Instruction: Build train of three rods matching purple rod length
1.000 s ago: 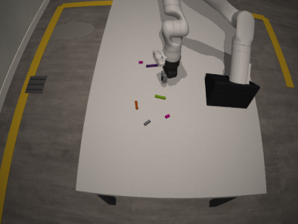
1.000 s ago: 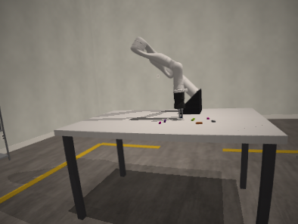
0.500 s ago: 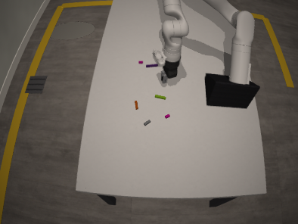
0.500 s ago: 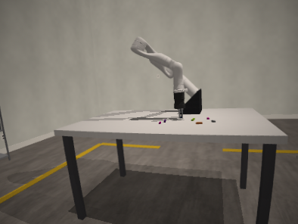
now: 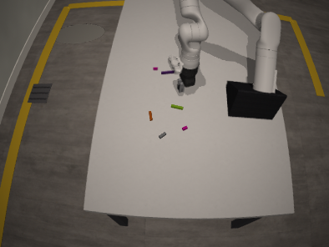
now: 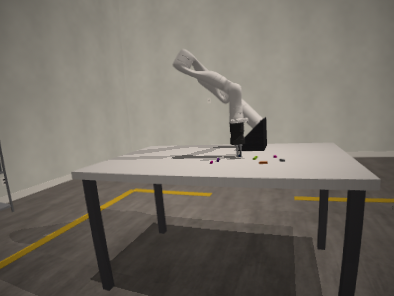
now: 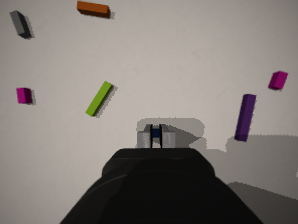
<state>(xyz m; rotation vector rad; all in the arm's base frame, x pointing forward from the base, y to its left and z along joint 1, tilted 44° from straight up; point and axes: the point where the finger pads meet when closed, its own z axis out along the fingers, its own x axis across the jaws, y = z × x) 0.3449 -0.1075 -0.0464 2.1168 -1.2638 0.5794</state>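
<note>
Right now the lime rod is 10 mm ahead of my hand, 90 mm to the left of it and 20 mm below it. Also, from my hand: purple rod 70 mm ahead, 90 mm to the right, 20 mm below; then small blue rod 10 mm below; then orange rod 110 mm ahead, 140 mm to the left, 20 mm below.
</note>
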